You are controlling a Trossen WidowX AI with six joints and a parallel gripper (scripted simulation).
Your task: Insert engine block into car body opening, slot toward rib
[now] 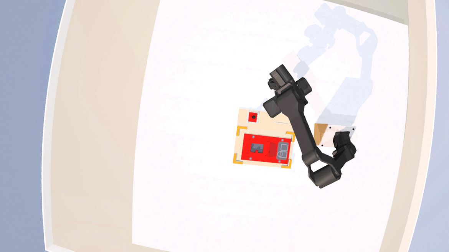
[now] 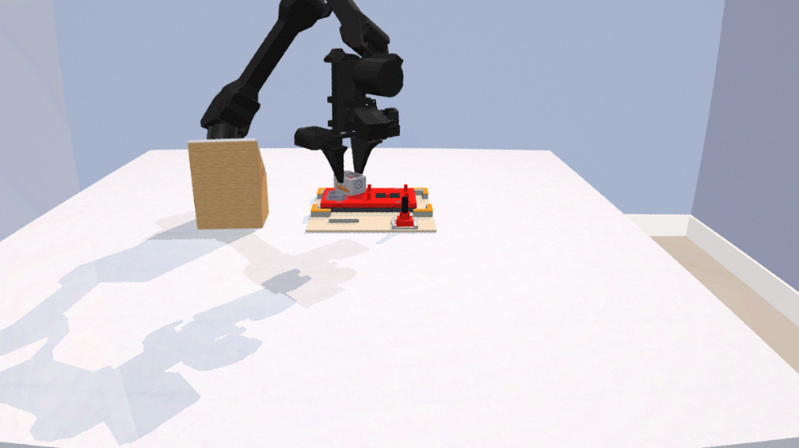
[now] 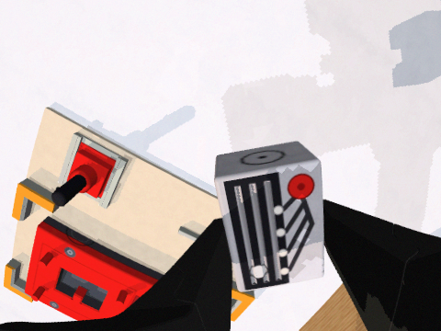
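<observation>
Right now the tan board is 70 mm ahead of my gripper tip, 170 mm to the left of it and 110 mm below it. Also, from my gripper tip: grey engine block (10 mm below).
</observation>
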